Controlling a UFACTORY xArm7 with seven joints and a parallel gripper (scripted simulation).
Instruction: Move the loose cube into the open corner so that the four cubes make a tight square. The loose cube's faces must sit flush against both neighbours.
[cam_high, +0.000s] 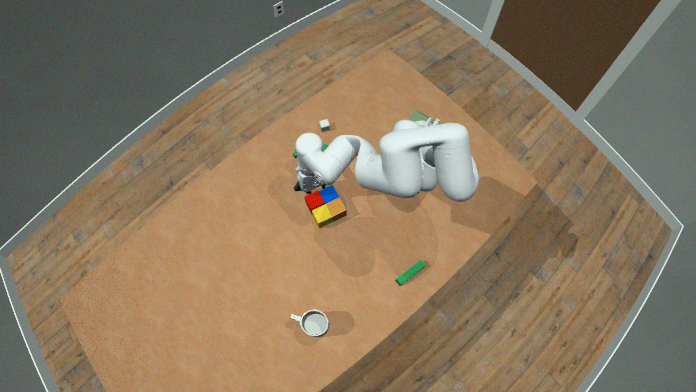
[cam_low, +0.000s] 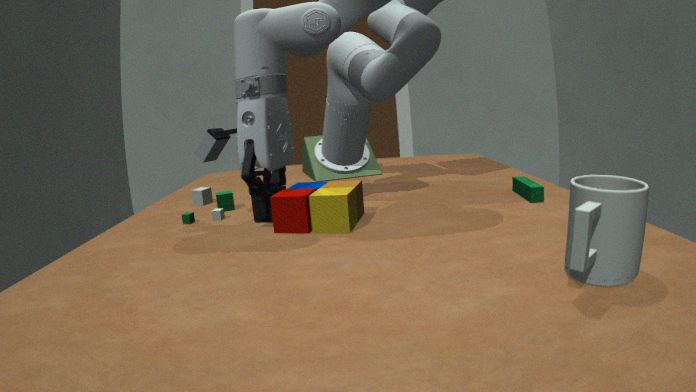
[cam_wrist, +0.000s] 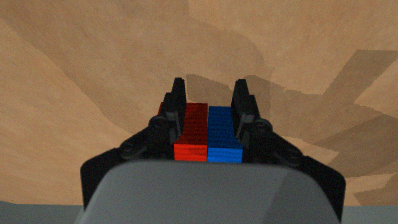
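Now: hand 4 cm short of the red cube and 4 cm to the right of it. The rest, counted from my hand: yellow cube (6 cm ahead, 8 cm to the left); then orange cube (1 cm ahead, 10 cm to the left); then blue cube (6 cm to the left).
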